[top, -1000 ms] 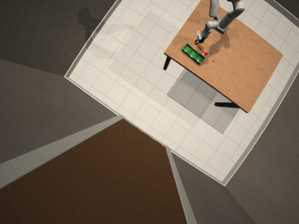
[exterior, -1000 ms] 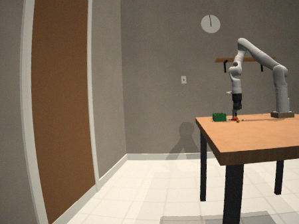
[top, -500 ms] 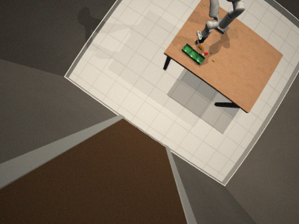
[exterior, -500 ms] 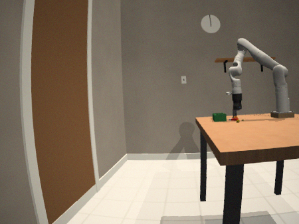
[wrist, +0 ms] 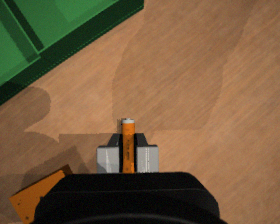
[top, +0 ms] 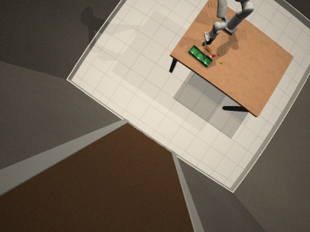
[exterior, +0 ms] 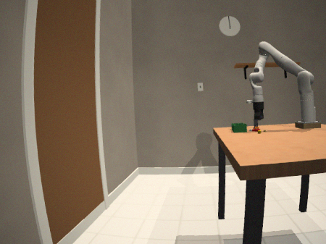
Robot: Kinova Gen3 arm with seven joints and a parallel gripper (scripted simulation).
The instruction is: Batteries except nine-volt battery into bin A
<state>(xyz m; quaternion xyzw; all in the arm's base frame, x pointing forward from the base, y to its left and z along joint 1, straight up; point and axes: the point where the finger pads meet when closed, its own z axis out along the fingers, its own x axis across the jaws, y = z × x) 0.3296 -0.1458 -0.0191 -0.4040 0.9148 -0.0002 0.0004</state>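
Right now my hand is 130 mm short of the green bin strip and 30 mm to the right of it. Round my hand: orange nine-volt battery (20 mm ahead, 80 mm to the left, 10 mm below); then orange cylindrical battery (10 mm below); then red thing (60 mm ahead, 140 mm to the left, 10 mm below).
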